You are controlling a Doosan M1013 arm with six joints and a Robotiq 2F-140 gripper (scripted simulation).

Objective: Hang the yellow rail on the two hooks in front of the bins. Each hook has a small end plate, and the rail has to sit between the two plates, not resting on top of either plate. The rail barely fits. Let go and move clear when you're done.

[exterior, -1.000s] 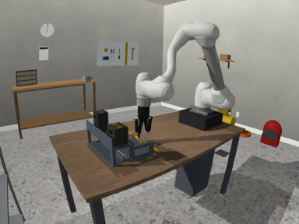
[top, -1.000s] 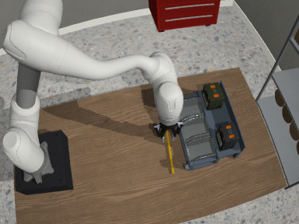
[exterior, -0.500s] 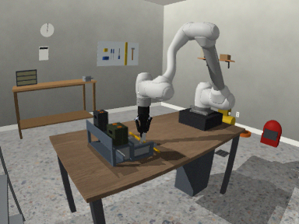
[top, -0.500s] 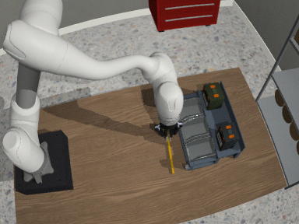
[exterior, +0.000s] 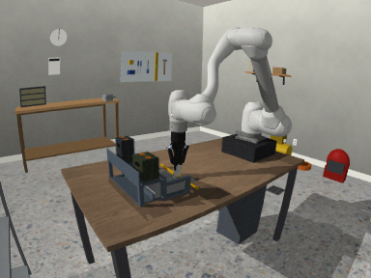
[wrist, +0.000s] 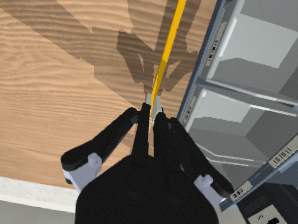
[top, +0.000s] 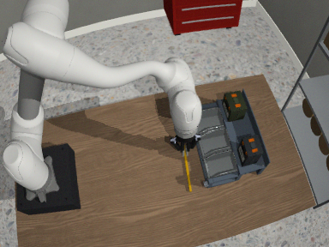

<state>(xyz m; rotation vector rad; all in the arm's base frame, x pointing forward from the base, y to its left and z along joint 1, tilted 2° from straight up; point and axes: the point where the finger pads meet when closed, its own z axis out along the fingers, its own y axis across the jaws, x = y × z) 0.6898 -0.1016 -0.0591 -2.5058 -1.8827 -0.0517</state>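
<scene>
Right now the yellow rail is 30 mm below my hand.
</scene>
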